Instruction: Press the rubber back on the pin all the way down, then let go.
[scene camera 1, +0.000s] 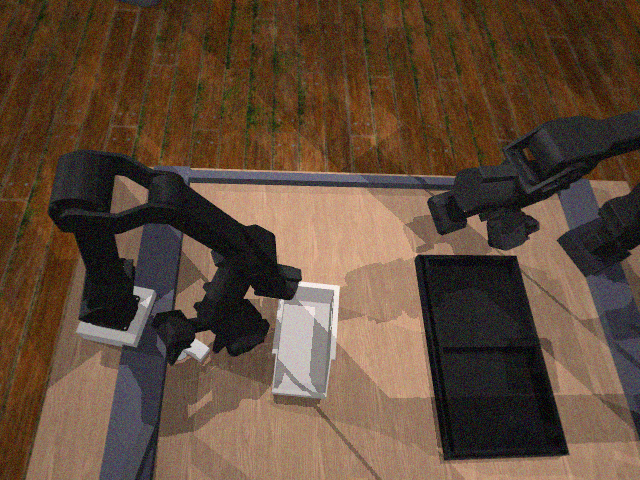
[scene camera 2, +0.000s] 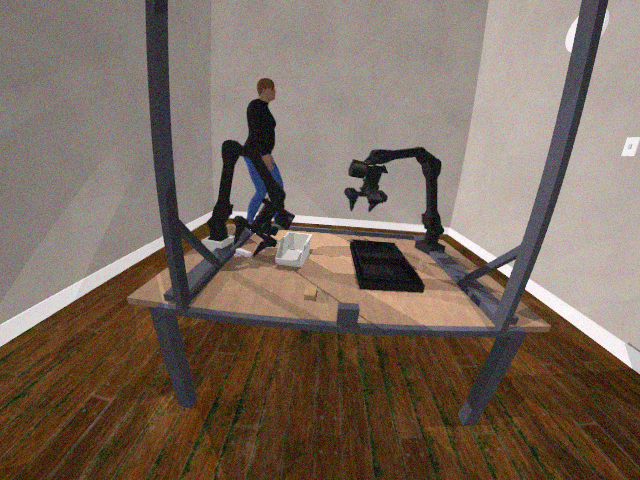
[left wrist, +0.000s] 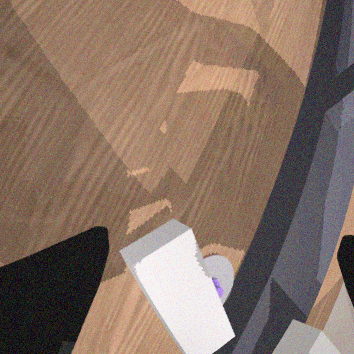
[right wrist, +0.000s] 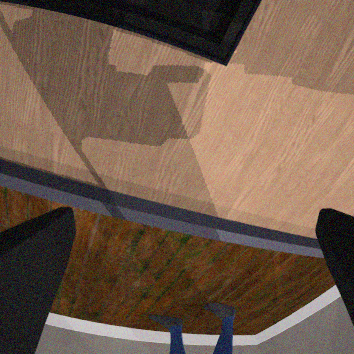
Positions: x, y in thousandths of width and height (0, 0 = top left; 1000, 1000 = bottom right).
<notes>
The right gripper (scene camera 1: 712, 441) is open, holding nothing. Also in view: the left gripper (scene camera 1: 302, 745) and a black two-compartment tray (scene camera 1: 773, 832).
The left gripper is seen too in scene camera 2 (scene camera 2: 382, 522) and in the left wrist view (left wrist: 651, 694). The right gripper shows as well in the right wrist view (right wrist: 566, 629). The black two-compartment tray shows as well in scene camera 2 (scene camera 2: 593, 553) and in the right wrist view (right wrist: 609, 106).
</notes>
